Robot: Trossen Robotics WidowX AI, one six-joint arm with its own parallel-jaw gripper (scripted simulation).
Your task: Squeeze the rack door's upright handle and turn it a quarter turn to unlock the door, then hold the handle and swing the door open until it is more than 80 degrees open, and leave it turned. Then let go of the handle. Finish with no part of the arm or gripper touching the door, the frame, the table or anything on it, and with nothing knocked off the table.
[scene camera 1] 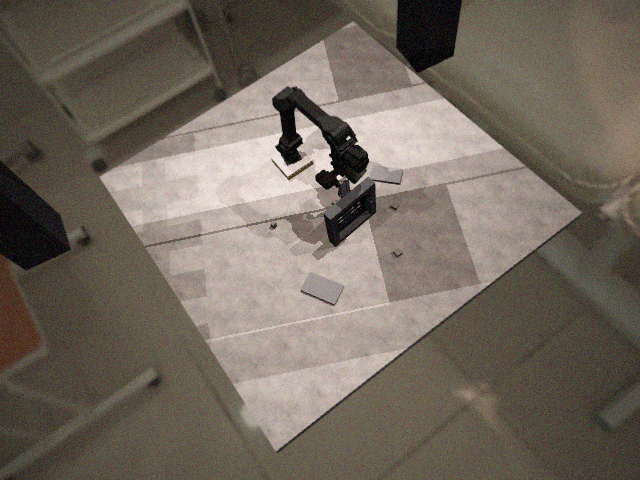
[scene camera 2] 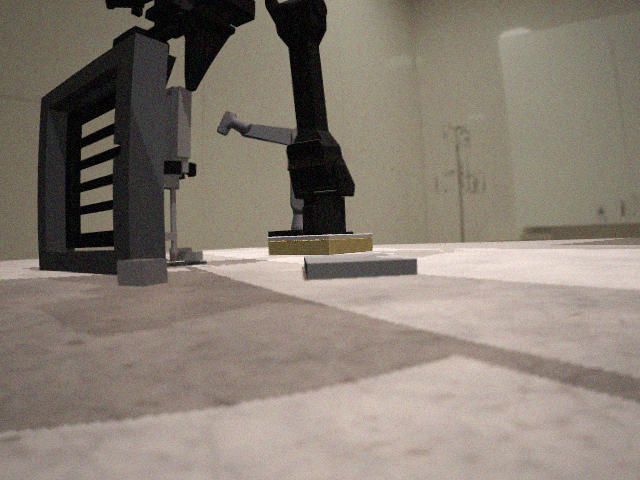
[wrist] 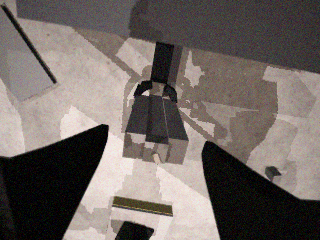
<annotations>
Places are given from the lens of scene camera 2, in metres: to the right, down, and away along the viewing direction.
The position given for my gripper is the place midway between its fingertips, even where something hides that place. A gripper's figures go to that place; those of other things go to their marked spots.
my gripper (scene camera 2: 171,98): -0.16, -0.15, 0.41
slatted door (scene camera 2: 74,239): -0.26, 0.00, 0.40
flat grey slab (scene camera 2: 368,264): 0.03, 0.01, 0.24
block (scene camera 2: 143,272): -0.10, 0.02, 0.23
The marked spots on the flat grey slab and the slatted door are 0.33 m apart.
</annotations>
